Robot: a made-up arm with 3 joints. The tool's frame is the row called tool.
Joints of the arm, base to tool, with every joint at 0 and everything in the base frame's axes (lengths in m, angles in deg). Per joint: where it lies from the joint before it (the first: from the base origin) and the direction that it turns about. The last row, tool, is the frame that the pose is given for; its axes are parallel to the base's.
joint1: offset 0 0 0.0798 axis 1 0 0
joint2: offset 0.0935 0.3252 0.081 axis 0 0 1
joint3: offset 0.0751 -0.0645 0.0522 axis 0 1 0
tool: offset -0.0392 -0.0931 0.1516
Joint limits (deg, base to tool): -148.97..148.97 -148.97..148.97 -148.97..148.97
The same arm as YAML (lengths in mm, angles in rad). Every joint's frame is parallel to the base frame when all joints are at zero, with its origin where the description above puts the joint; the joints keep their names.
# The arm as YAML. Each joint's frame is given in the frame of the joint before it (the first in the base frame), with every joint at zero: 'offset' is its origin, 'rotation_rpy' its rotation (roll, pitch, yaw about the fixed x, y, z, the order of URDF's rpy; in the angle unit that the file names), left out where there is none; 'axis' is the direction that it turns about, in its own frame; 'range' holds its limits. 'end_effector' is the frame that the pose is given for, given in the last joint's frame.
length_unit: mm
angle_unit: rad
chain:
  - id: joint1
    offset: [0.0, 0.0, 79.8]
    axis: [1.0, 0.0, 0.0]
    range: [-2.6, 2.6]
  - id: joint2
    offset: [93.5, 325.2, 81.0]
    axis: [0.0, 0.0, 1.0]
    range: [-2.6, 2.6]
  - id: joint3
    offset: [75.1, -64.5, 52.2]
    axis: [0.0, 1.0, 0.0]
    range: [-2.6, 2.6]
end_effector:
  offset: [-39.2, -93.1, 151.6]

